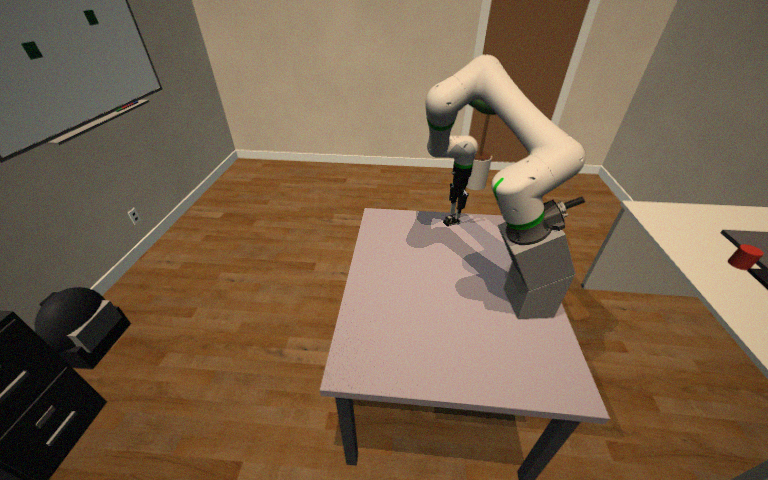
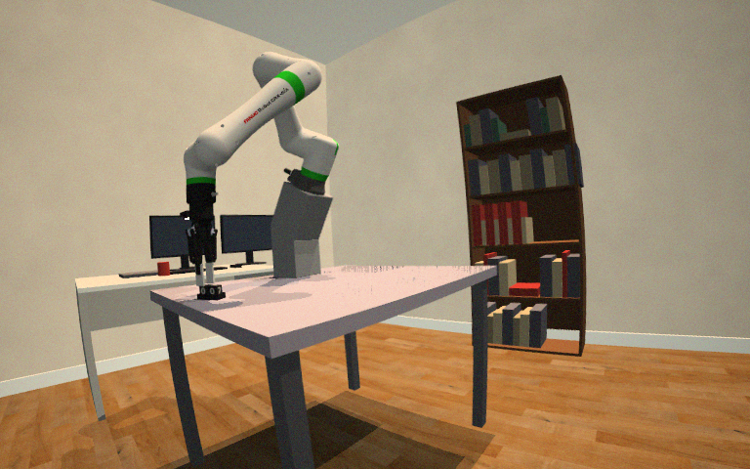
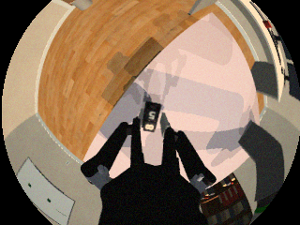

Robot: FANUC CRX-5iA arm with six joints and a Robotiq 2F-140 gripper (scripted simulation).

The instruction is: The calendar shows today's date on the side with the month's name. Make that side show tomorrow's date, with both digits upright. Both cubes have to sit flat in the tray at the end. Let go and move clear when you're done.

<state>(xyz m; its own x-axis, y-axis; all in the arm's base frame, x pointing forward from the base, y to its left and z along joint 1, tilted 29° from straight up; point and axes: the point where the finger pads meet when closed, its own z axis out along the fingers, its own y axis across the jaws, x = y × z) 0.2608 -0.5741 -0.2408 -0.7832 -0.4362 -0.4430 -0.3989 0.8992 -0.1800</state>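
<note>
The black digit cube lies 50 mm below my hand.
</note>
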